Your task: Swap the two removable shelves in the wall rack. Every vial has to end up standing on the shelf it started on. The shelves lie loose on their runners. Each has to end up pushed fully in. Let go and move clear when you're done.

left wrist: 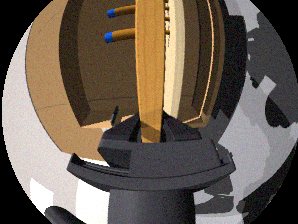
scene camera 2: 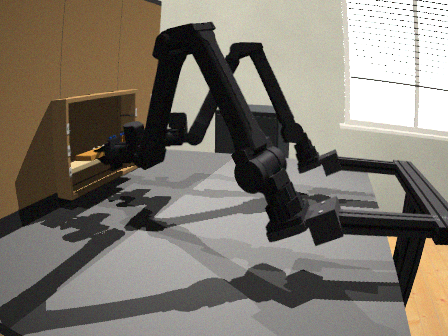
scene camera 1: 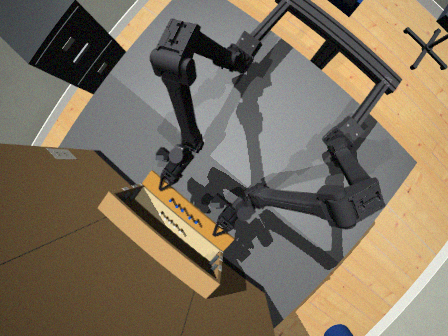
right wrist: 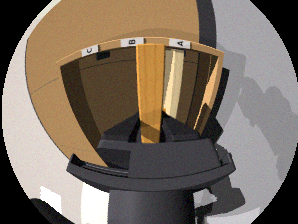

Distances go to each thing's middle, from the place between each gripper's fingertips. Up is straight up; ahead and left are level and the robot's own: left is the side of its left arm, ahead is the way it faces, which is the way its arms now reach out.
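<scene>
Orange shelf (scene camera 1: 205, 226): my right hand 15 cm to the right of it. Pale shelf (scene camera 1: 145, 197), from my right hand: 10 cm ahead, 15 cm to the left, 5 cm below.
My left gripper: 150 mm to the left of the orange shelf. Pale shelf, from my left hand: 150 mm to the right, 100 mm ahead, 50 mm below.
</scene>
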